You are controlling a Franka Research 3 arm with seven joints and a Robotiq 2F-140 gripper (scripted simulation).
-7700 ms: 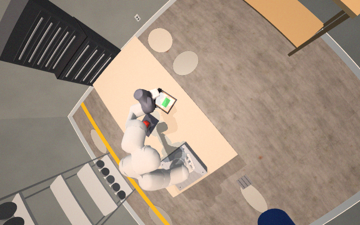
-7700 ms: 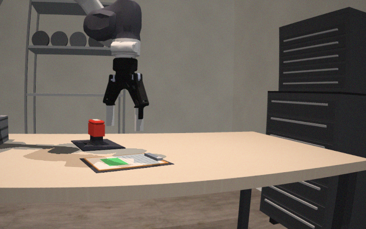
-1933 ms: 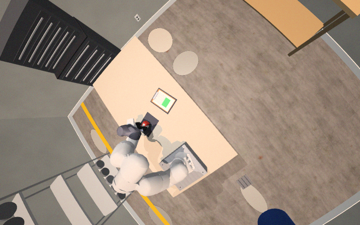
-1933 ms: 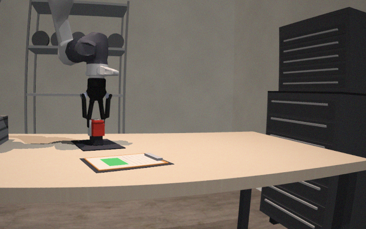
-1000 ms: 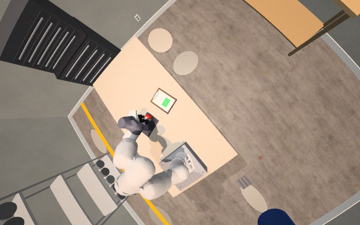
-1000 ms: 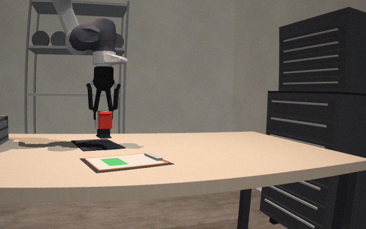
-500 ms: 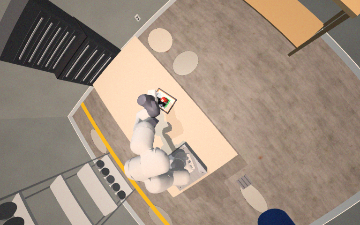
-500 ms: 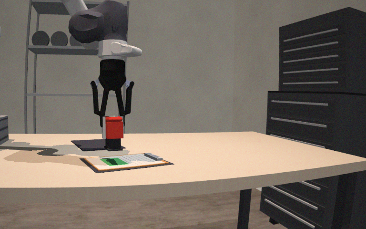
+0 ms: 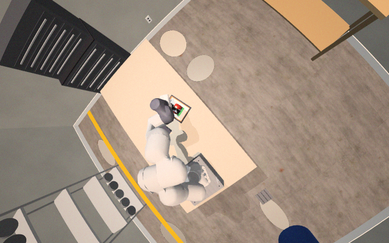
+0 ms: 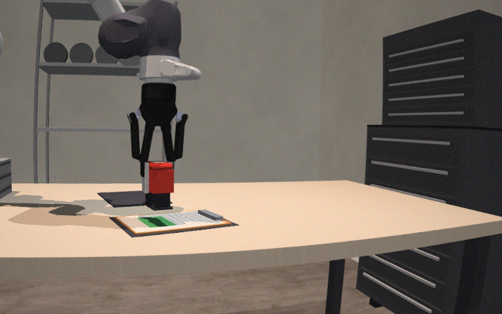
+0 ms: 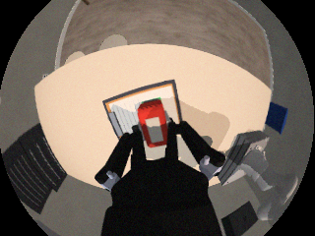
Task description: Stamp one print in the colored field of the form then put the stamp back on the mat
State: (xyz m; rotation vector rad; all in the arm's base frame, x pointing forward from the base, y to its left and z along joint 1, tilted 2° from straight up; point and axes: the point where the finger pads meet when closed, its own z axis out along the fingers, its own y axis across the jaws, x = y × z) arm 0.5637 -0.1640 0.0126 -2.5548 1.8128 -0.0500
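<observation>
Now: the mat 8 cm behind my hand, 32 cm to the left of it and 10 cm below it. From my hand the other things lie so: red stamp: 2 cm below.
</observation>
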